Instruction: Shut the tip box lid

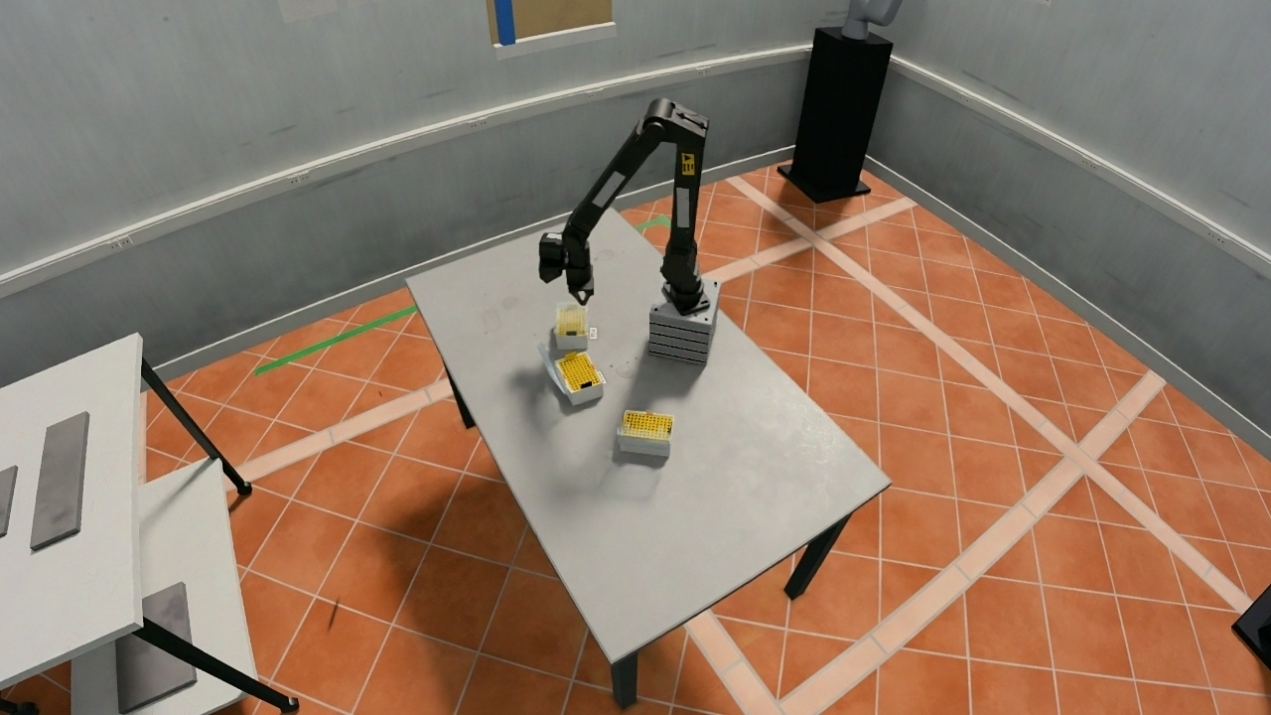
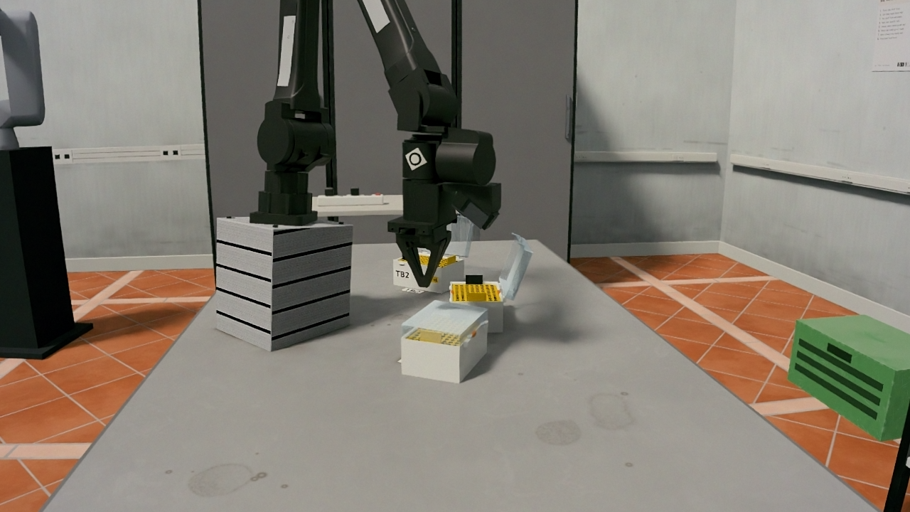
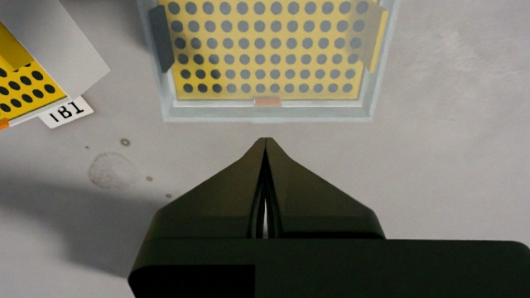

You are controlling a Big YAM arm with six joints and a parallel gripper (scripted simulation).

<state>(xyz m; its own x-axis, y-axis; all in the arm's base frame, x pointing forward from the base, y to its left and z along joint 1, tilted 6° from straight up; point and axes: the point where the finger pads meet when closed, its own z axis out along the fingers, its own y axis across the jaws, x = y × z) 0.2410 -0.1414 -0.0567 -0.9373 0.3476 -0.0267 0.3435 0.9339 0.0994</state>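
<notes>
Right now the box is 80 mm below my hand, 30 mm ahead of it and 10 mm to the right of it. The rest, counted from my hand: lid: 180 mm to the left, 140 mm ahead, 20 mm below; then bench tag reading tb4: 120 mm below, 20 mm behind, 10 mm to the left.
</notes>
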